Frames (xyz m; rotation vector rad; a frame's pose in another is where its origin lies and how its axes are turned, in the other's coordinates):
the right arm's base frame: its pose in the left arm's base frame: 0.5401 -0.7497 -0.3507 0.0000 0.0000 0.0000
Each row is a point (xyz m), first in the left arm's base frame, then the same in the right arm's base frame.
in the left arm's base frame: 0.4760 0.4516 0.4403
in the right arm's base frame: -0.0641 1.2013 0.7910
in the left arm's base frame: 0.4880 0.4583 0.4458
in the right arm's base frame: -0.0521 1.2080 0.7965
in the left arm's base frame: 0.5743 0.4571 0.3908
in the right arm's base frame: 0.0342 1.2068 0.7415
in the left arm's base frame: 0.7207 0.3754 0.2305
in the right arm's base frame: 0.1806 1.1251 0.5812
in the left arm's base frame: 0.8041 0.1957 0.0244
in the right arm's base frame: 0.2640 0.9454 0.3751
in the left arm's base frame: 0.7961 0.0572 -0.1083
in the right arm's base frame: 0.2560 0.8069 0.2424
